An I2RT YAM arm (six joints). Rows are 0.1 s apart.
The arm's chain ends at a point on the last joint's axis. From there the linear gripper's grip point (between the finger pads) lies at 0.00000 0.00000 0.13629 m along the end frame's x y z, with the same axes.
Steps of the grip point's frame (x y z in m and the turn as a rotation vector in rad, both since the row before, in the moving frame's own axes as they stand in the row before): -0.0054, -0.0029, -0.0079, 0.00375, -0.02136, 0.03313; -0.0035, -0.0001, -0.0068, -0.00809, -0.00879, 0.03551; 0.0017, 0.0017, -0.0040, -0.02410, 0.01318, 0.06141; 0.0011, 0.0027, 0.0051, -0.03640, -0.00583, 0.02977; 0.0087, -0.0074, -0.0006, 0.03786, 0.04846, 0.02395; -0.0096, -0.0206, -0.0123, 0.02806, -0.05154, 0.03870; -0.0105, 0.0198, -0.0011, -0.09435, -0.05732, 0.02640; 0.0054, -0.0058, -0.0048, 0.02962, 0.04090, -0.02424
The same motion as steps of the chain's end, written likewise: -0.0025, -0.0023, -0.0079, 0.00375, -0.02136, 0.03313; -0.0023, -0.0012, -0.0068, -0.00809, -0.00879, 0.03551; 0.0000, -0.0016, -0.0039, -0.02410, 0.01318, 0.06141; 0.0020, -0.0022, 0.0052, -0.03640, -0.00583, 0.02977; 0.0020, -0.0023, -0.0003, 0.03786, 0.04846, 0.02395; -0.0027, -0.0166, -0.0121, 0.02806, -0.05154, 0.03870; -0.0025, 0.0071, -0.0003, -0.09435, -0.05732, 0.02640; -0.0001, -0.0017, -0.0046, 0.02962, 0.04090, -0.02424
